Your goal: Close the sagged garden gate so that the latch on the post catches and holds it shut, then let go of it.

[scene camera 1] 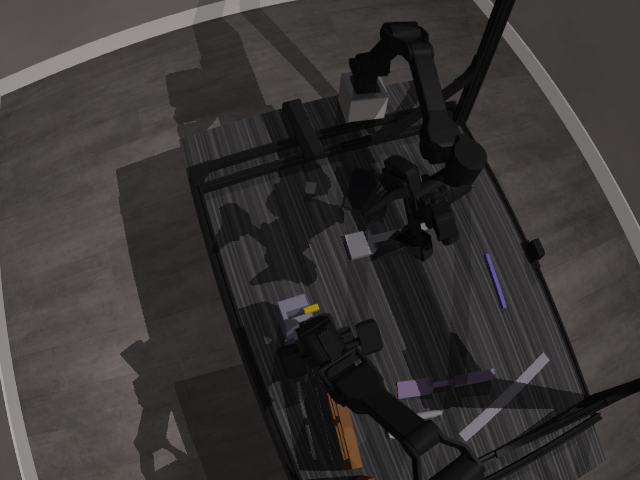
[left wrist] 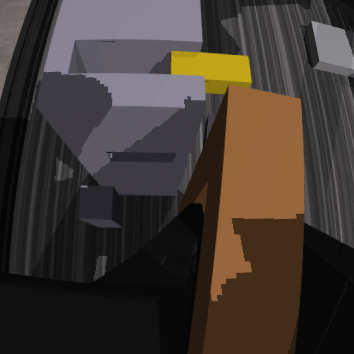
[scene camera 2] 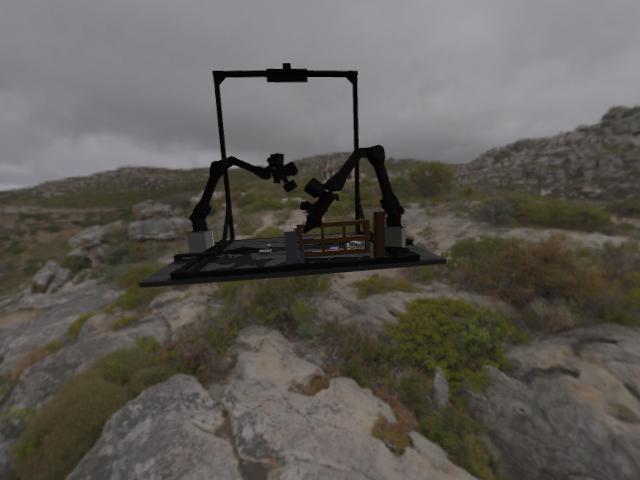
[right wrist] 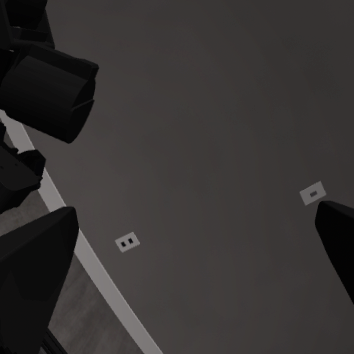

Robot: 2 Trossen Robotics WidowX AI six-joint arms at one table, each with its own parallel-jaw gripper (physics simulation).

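Frame: origin at the left arm's base, x back, y right, z up, level; metres.
Seen in the pictures: left gripper, fingertip midpoint: [scene camera 2: 303, 232]; right gripper, fingertip midpoint: [scene camera 1: 368, 236] [scene camera 2: 286, 172] [right wrist: 200, 216]; left arm's base, origin of the base link: [scene camera 2: 394, 226]; right arm's base, origin of the base link: [scene camera 1: 364, 84] [scene camera 2: 200, 230].
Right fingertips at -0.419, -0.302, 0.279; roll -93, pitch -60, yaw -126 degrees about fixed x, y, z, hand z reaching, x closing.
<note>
Offsets run from my right fingertips to a thing's top centre, as dx, dy, dz. "spot": to the spot under its first point.
The orange-brown gate @[+0.204, -0.007, -0.223] [scene camera 1: 345, 434] [scene camera 2: 341, 222] [left wrist: 265, 160] stands upright, running from the brown hinge post @[spot: +0.398, +0.119, -0.295] [scene camera 2: 379, 235] towards the pale lavender-grey latch post @[spot: +0.062, -0.099, -0.252] [scene camera 1: 293, 304] [scene camera 2: 291, 246] [left wrist: 140, 90]. A yellow latch piece @[spot: +0.057, -0.064, -0.257] [scene camera 1: 311, 308] [left wrist: 210, 65] sticks out of the latch post's side. In the left wrist view the gate's free end is just below the yellow piece and right of the post. My left gripper [scene camera 2: 308, 227] [left wrist: 228, 215] is shut on the gate near its free end; scene camera 1 hides its fingertips. My right gripper [scene camera 2: 293, 177] [right wrist: 200, 216] is open, empty and high above the table.
A pale block with a handle @[-0.197, +0.049, -0.380] [scene camera 1: 357, 245], a purple tool @[spot: +0.138, +0.186, -0.388] [scene camera 1: 408, 388], a violet stick @[-0.170, +0.337, -0.383] [scene camera 1: 495, 281], a long grey strip @[+0.106, +0.435, -0.391] [scene camera 1: 504, 397], a white piece @[+0.217, +0.225, -0.375] [scene camera 1: 430, 414] and a small grey cube @[-0.264, -0.160, -0.375] [scene camera 1: 310, 187] lie on the table. A black frame [scene camera 2: 242, 74] spans overhead.
</note>
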